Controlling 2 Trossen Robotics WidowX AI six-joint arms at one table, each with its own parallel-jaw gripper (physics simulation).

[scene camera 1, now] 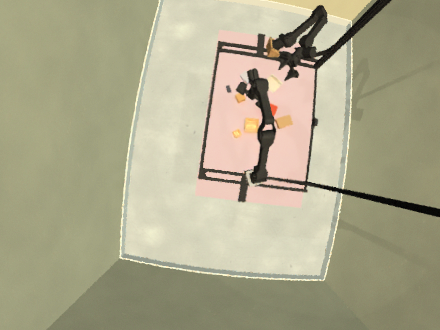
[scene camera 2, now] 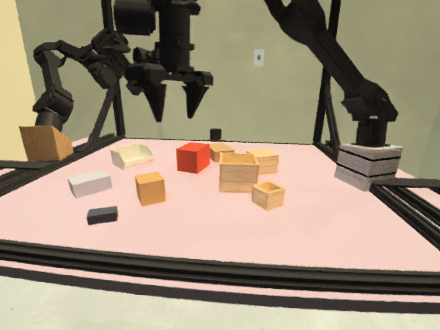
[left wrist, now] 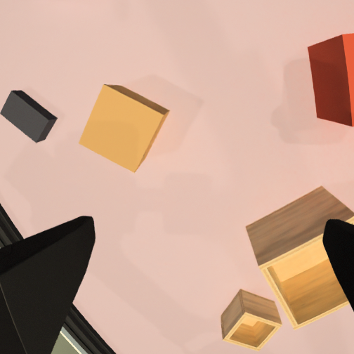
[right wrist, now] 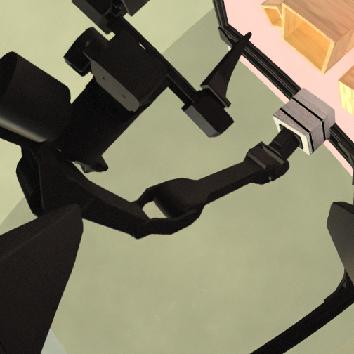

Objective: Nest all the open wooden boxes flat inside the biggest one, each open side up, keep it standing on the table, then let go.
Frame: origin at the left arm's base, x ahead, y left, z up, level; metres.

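Seen in the pictures: left gripper, fingertip midpoint: (scene camera 1: pixel 249 99) (scene camera 2: pixel 175 120); right gripper, fingertip midpoint: (scene camera 1: pixel 281 75); left arm's base, origin of the base link: (scene camera 1: pixel 255 177) (scene camera 2: pixel 370 145); right arm's base, origin of the base link: (scene camera 1: pixel 275 45) (scene camera 2: pixel 46 133).
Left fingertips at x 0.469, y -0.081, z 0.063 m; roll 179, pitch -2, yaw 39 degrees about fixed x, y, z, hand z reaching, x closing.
Pixels of each thing's top centre, then the offset from my left fingertips to it.
- biggest open wooden box, middle of its top: (scene camera 2: pixel 238 158) (scene camera 1: pixel 252 124) 0.142 m back, 0.006 m left, 0.093 m down
- small open box, middle of its top: (scene camera 2: pixel 268 186) (scene camera 1: pixel 237 133) 0.168 m back, 0.109 m left, 0.124 m down
- middle-sized wooden box, middle of its top: (scene camera 2: pixel 262 152) 0.245 m back, 0.069 m right, 0.108 m down
- tan block, middle of its top: (scene camera 2: pixel 218 146) (scene camera 1: pixel 284 121) 0.167 m back, 0.228 m right, 0.127 m down
- red cube, middle of its top: (scene camera 2: pixel 193 146) (scene camera 1: pixel 270 108) 0.064 m back, 0.144 m right, 0.098 m down
- cream tray, middle of its top: (scene camera 2: pixel 131 148) (scene camera 1: pixel 273 82) 0.111 m ahead, 0.223 m right, 0.111 m down
- orange cube, middle of its top: (scene camera 2: pixel 149 177) (scene camera 1: pixel 240 96) 0.063 m ahead, 0.024 m left, 0.112 m down
- grey block, middle of its top: (scene camera 2: pixel 88 176) (scene camera 1: pixel 246 76) 0.198 m ahead, 0.059 m right, 0.129 m down
- dark block, middle of its top: (scene camera 2: pixel 102 210) (scene camera 1: pixel 228 88) 0.149 m ahead, 0.082 m left, 0.144 m down
The biggest open wooden box (scene camera 1: pixel 251 125) (scene camera 2: pixel 239 174) (left wrist: pixel 295 230) (right wrist: pixel 320 25) stands open side up. A small open box (scene camera 1: pixel 236 133) (scene camera 2: pixel 268 197) (left wrist: pixel 250 320) (right wrist: pixel 273 12) stands apart beside it, also open side up. A middle-sized wooden box (scene camera 2: pixel 263 162) (right wrist: pixel 346 92) stands behind and to the right of the biggest in the scene camera 2 view; whether its top is open is unclear. My left gripper (scene camera 2: pixel 175 118) (left wrist: pixel 211 230) is open and empty, high above the table. My right gripper (scene camera 1: pixel 284 72) (right wrist: pixel 208 216) is open and empty, away from the boxes.
A tan block (scene camera 1: pixel 284 121) (scene camera 2: pixel 221 152), red cube (scene camera 1: pixel 273 109) (scene camera 2: pixel 193 157) (left wrist: pixel 332 80) and cream tray (scene camera 1: pixel 274 83) (scene camera 2: pixel 131 156) lie farther back. An orange cube (scene camera 1: pixel 240 98) (scene camera 2: pixel 150 188) (left wrist: pixel 125 127), grey block (scene camera 1: pixel 244 77) (scene camera 2: pixel 90 183) and dark block (scene camera 1: pixel 228 89) (scene camera 2: pixel 102 215) (left wrist: pixel 27 116) lie leftward.
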